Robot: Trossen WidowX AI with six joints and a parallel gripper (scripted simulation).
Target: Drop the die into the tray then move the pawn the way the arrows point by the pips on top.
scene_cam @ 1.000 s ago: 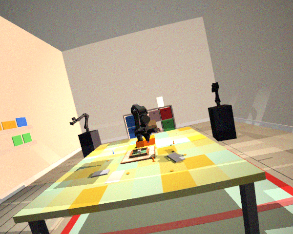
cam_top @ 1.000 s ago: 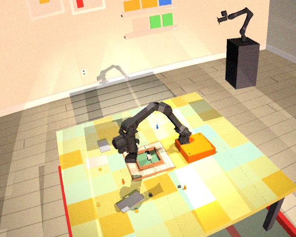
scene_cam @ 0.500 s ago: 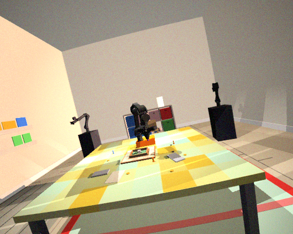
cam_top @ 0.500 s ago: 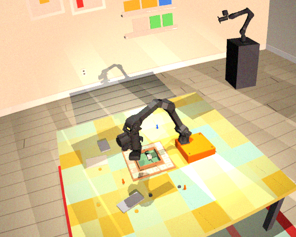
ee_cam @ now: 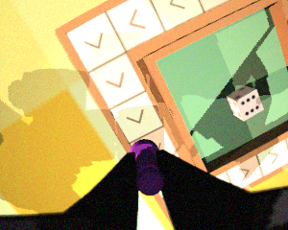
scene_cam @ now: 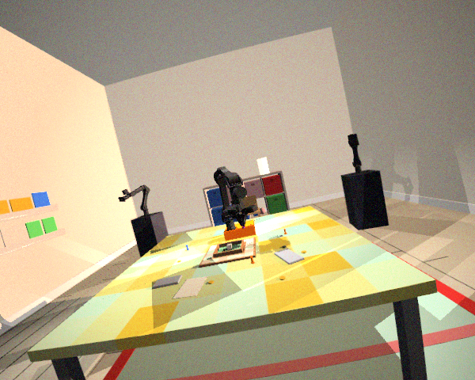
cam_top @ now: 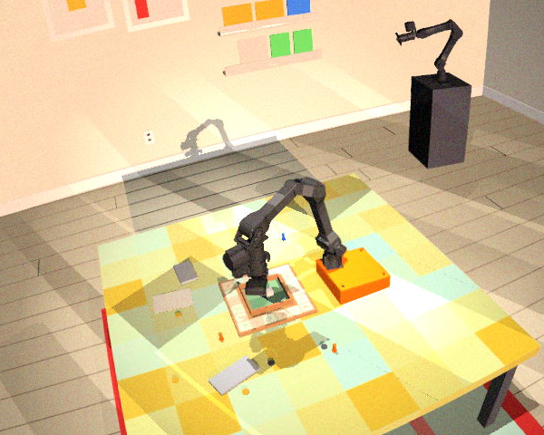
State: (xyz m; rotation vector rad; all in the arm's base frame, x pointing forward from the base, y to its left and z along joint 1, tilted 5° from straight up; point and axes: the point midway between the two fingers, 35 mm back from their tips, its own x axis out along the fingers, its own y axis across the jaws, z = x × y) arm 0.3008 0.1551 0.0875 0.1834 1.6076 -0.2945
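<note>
My gripper tip is now 110 mm to the left of the white die, 110 mm above it and 40 mm past it. From my gripper tip the other things lie so: purple pawn (10 mm above); then green dice tray (130 mm below, 110 mm to the right, 30 mm behind); then grey card (210 mm to the left, 140 mm ahead, 130 mm below).
</note>
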